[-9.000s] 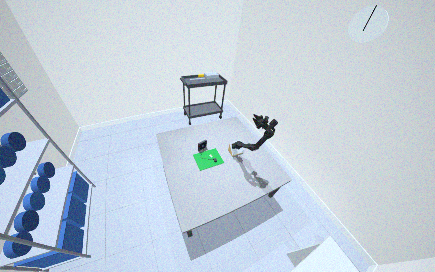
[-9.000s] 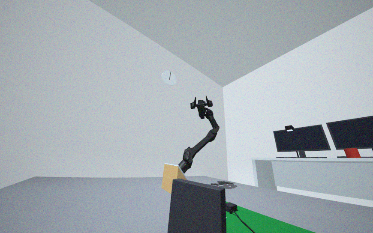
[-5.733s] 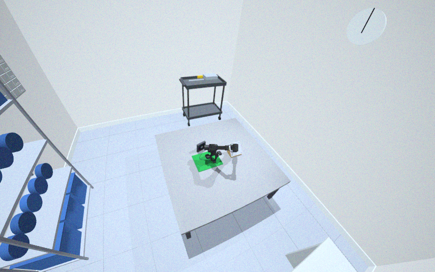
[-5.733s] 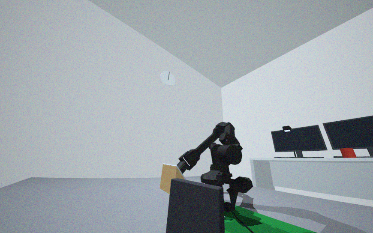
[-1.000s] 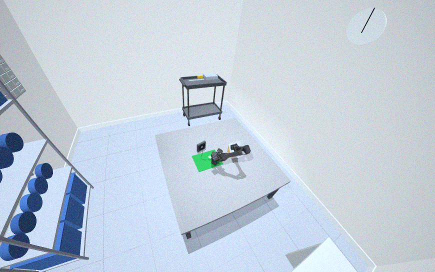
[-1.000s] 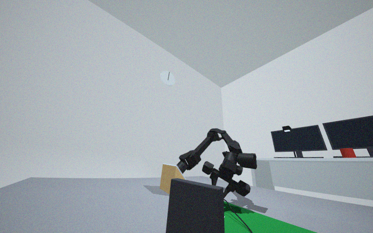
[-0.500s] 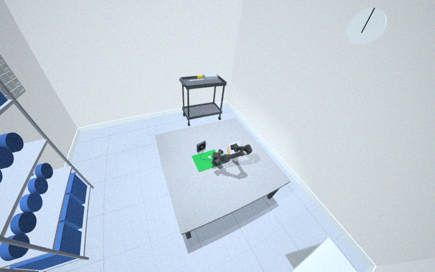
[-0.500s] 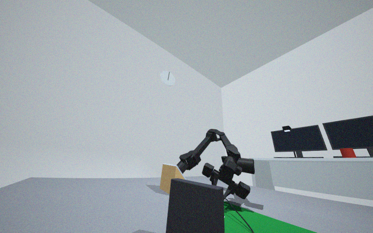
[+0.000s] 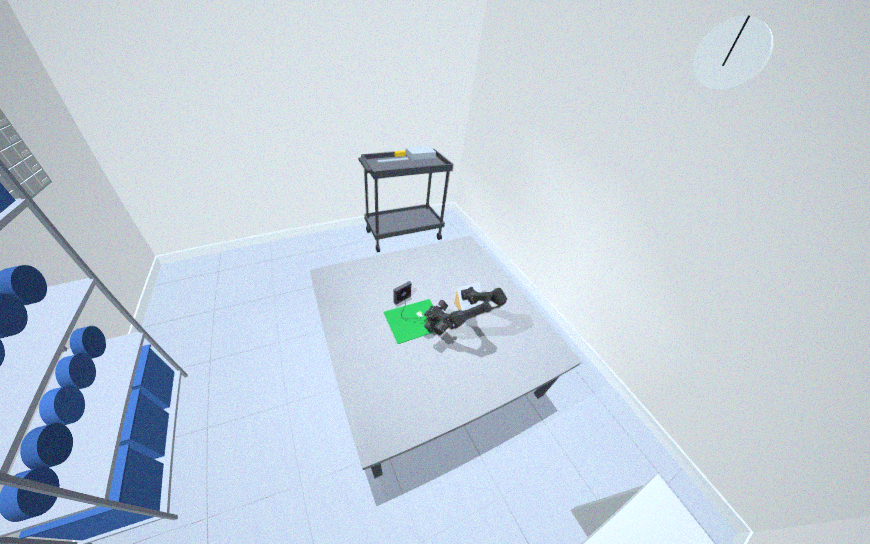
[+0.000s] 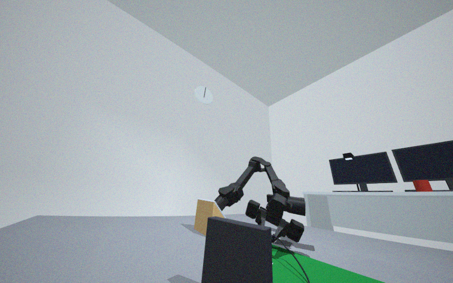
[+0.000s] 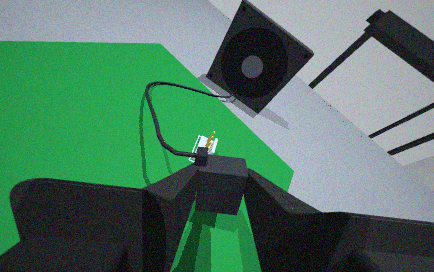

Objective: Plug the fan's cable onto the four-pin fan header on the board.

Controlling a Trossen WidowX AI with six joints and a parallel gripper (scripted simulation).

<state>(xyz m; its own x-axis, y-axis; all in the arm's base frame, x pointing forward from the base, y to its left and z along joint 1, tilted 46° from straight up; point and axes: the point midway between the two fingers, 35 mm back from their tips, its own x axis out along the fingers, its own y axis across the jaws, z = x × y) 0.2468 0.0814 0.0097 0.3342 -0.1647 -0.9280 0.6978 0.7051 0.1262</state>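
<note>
My gripper tip is 70 mm short of the green board, 10 mm to the left of it and 60 mm above it. Also, from my gripper tip: black fan: 90 mm ahead, 170 mm to the right, 10 mm above; then dark plug: 10 mm behind, 10 mm below.
</note>
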